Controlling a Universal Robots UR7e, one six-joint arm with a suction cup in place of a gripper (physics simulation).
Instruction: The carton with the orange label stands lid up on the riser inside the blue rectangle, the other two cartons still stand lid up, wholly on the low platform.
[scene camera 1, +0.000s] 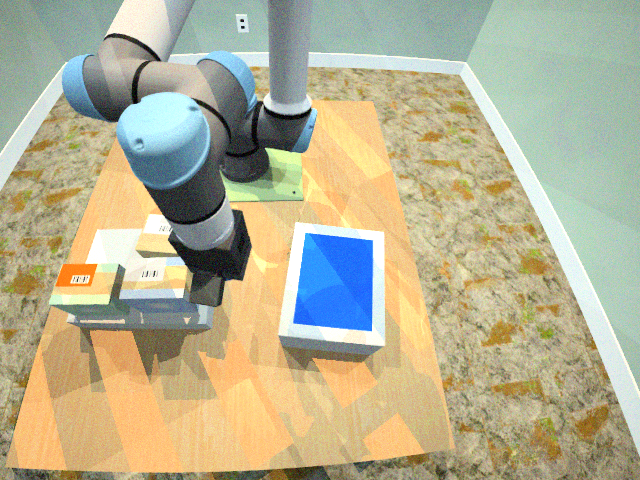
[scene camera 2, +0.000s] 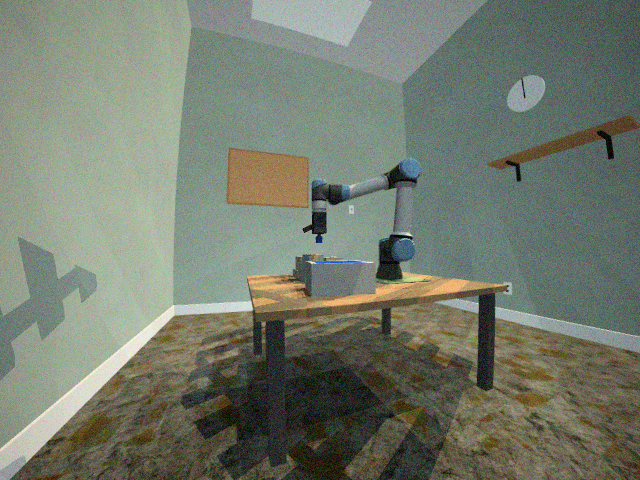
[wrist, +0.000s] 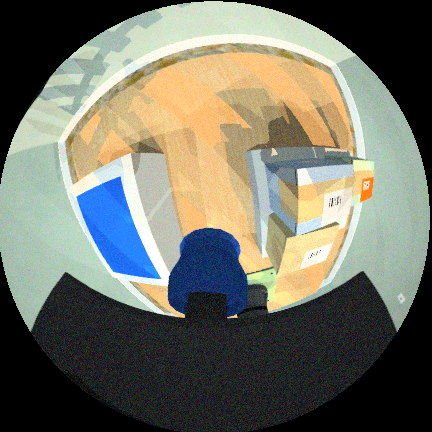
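Where they show: hand, tool point: (scene camera 2: 319, 242) (wrist: 209, 253); arm's base, link origin: (scene camera 1: 244, 163) (scene camera 2: 389, 277) (wrist: 248, 293).
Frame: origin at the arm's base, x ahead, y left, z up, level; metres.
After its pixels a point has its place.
Note:
The carton with the orange label (scene camera 1: 105, 283) @(x 0.470, y -0.149, z 0.122 m) (wrist: 362, 168) @(x 0.501, y -0.174, z 0.122 m) stands lid up at the left end of the low platform (scene camera 1: 139, 325) @(x 0.522, y -0.101, z 0.023 m) (wrist: 256, 195) @(x 0.411, y 0.037, z 0.031 m). A blue-and-tan carton (scene camera 1: 155, 291) @(x 0.470, y -0.029, z 0.138 m) (wrist: 312, 200) @(x 0.438, y -0.003, z 0.138 m) with a white label stands lid up beside it. A tan carton (scene camera 1: 152, 244) @(x 0.367, y -0.086, z 0.121 m) (wrist: 292, 260) @(x 0.321, y -0.017, z 0.121 m), also white-labelled, stands lid up behind that one, partly hidden by the arm in scene view 1. The riser (scene camera 1: 330, 336) @(x 0.493, y 0.312, z 0.113 m) (scene camera 2: 341, 280) @(x 0.385, y 0.411, z 0.049 m) (wrist: 160, 215) @(x 0.397, y 0.211, z 0.068 m) bears the blue rectangle (scene camera 1: 336, 281) @(x 0.382, y 0.311, z 0.113 m) (wrist: 117, 230) @(x 0.395, y 0.281, z 0.113 m), with no carton on it. My suction gripper (scene camera 2: 318, 239) (wrist: 209, 237) is open and empty, above the cartons' height; its cup is hidden in scene view 1.
The arm's base stands on a green plate (scene camera 1: 284, 191) @(x 0.084, y 0.141, z -0.002 m) (wrist: 262, 277) @(x 0.111, y -0.035, z 0.001 m) at the back of the wooden table (scene camera 1: 232, 413) @(x 0.657, y 0.141, z -0.007 m) (scene camera 2: 439, 289) @(x -0.048, y 0.384, z -0.007 m). The riser stands to the right of the platform in scene view 1, with a gap between them. A wall shelf (scene camera 2: 563, 142) hangs far off.

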